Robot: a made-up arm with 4 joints.
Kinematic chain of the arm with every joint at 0, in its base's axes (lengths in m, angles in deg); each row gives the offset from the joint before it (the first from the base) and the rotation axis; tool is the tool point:
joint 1: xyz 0 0 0.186 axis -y
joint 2: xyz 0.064 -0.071 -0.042 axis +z
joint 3: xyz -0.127 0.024 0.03 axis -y
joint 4: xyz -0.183 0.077 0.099 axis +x
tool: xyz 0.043 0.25 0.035
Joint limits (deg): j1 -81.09..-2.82 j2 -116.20..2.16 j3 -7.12..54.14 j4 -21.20..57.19
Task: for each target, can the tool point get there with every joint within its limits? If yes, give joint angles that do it. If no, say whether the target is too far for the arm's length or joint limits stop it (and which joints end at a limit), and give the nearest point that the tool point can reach.
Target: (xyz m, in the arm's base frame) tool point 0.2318 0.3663 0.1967
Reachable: yes | joints -70.81 -52.52 17.14 40.69
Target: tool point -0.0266 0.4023 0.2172
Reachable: yes | joints -32.85 -32.18 42.69 6.37
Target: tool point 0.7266 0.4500 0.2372
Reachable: no: too far | nearest point 0.4730 0.2517 0.2193 | short by 0.322 m
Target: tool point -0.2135 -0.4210 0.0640
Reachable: no: joint limits stop it (at a limit: joint 1, joint 2, joint 3, joint 4) | nearest point -0.0254 -0.0066 -0.3060 | short by 0.587 m
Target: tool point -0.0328 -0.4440 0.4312
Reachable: no: joint limits stop it (at a limit: joint 2, joint 3, joint 4) | nearest point -0.0493 0.1274 0.5542 | short by 0.585 m
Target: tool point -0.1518 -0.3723 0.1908
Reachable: no: joint limits stop it (at a limit: joint 1, joint 2, joint 3, joint 4) | nearest point -0.4146 0.1180 0.2732 | short by 0.562 m
